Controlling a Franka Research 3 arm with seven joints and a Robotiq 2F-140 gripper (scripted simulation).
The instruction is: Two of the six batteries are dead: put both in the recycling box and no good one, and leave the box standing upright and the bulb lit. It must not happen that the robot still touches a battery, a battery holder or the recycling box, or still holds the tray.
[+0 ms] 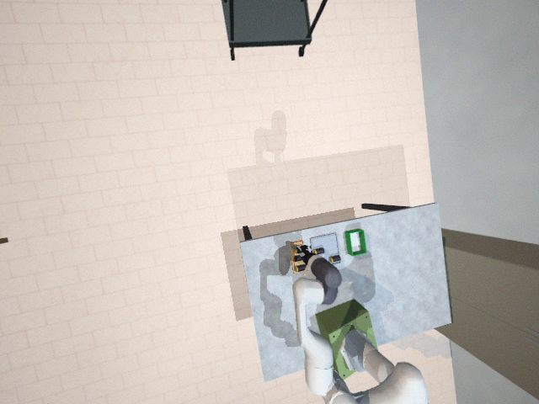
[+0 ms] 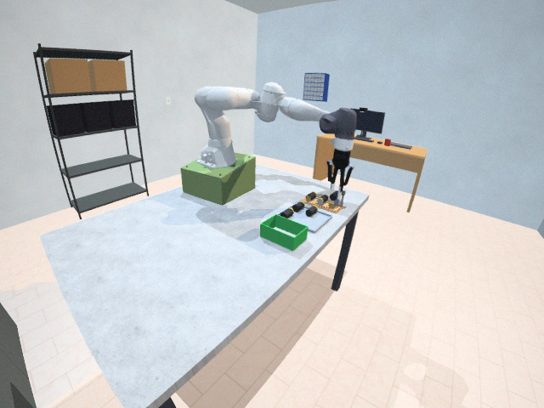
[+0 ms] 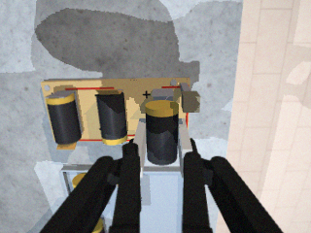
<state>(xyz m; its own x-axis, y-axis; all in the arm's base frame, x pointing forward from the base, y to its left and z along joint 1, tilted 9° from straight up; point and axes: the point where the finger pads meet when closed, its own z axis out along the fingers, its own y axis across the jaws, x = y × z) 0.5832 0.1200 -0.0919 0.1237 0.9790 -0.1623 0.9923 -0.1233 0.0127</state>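
Right now the post is 60 mm below my hand, 30 mm to the left of it and 30 mm ahead of it. Also, from my hand: grey tray 180 mm to the right, 90 mm below, 80 mm behind; green recycling box 380 mm to the right, 90 mm behind, 80 mm below.
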